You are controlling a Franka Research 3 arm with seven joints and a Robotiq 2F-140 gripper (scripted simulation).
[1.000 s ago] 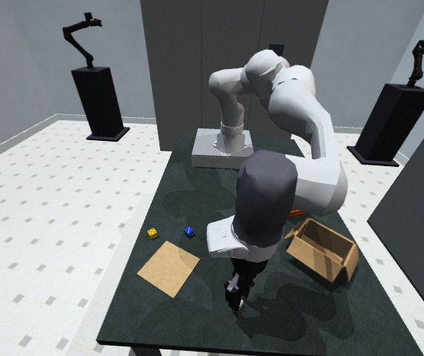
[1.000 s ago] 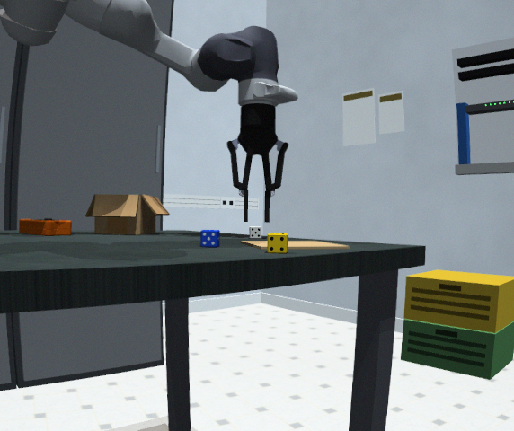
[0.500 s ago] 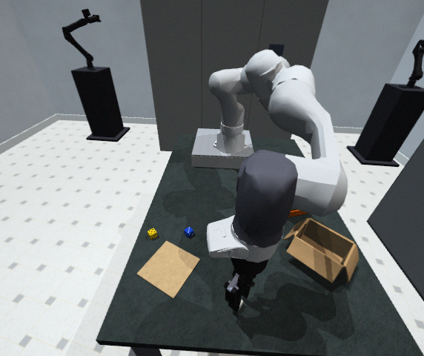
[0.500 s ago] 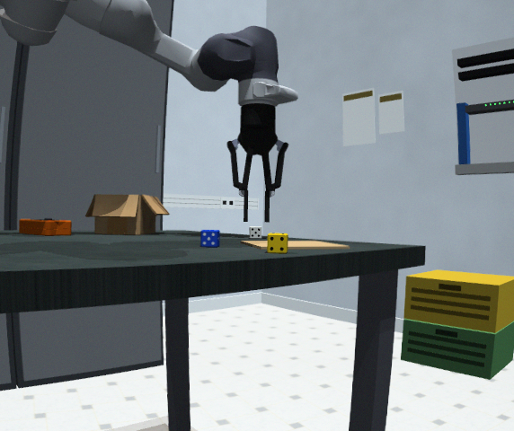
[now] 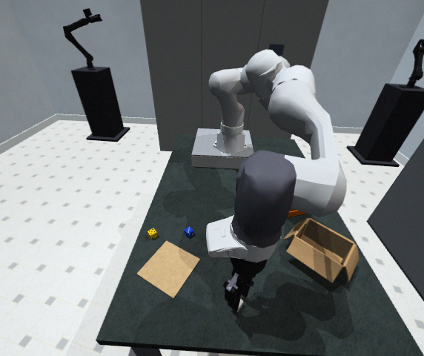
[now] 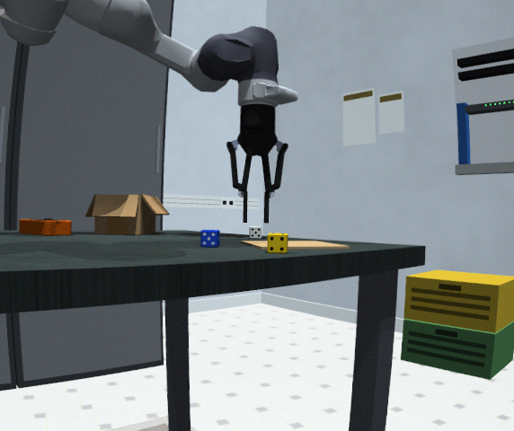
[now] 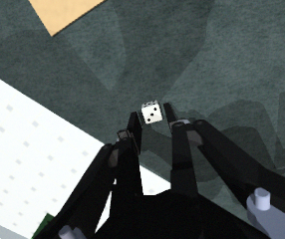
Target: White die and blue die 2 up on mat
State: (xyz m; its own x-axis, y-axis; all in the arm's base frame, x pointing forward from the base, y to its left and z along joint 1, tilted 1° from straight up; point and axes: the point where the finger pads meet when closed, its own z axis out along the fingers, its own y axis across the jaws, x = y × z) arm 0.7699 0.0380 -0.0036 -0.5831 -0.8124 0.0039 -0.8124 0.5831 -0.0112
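Now: hand 5 cm above the white die. From my hand the other things lie so: tan mat 9 cm behind, 21 cm to the right, 6 cm below; blue die 22 cm behind, 17 cm to the right, 5 cm below; cardboard box 18 cm behind, 27 cm to the left, 2 cm below.
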